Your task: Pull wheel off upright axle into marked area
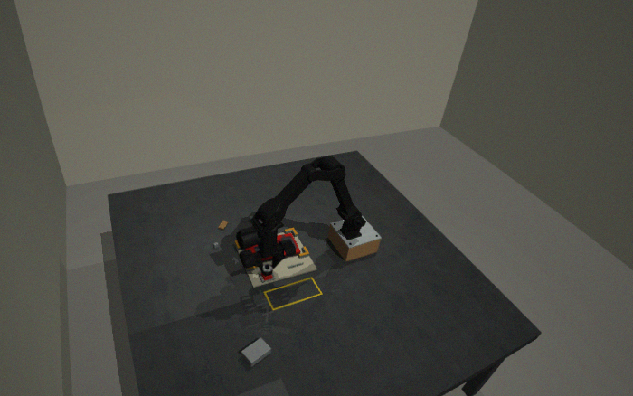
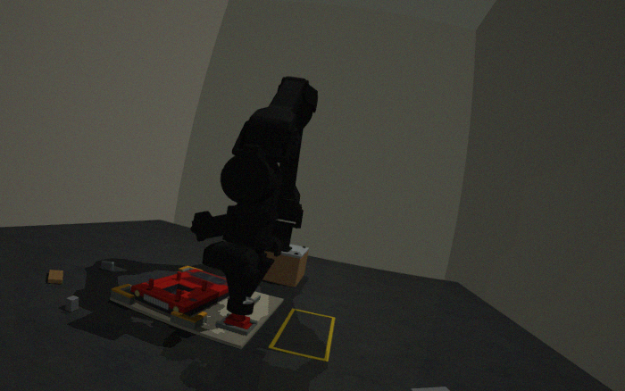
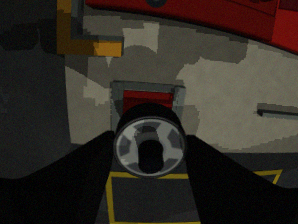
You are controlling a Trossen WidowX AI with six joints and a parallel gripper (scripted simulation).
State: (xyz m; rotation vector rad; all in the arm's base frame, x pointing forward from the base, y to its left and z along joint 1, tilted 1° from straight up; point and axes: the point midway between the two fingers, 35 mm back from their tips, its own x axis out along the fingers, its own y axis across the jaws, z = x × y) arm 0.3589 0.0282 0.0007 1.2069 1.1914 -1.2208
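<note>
Right now my gripper tip is right at the wheel. Round my gripper tip: small grey cube: 21 cm to the right, 13 cm ahead, 3 cm below; small orange block: 32 cm to the right, 6 cm ahead, 4 cm below.
</note>
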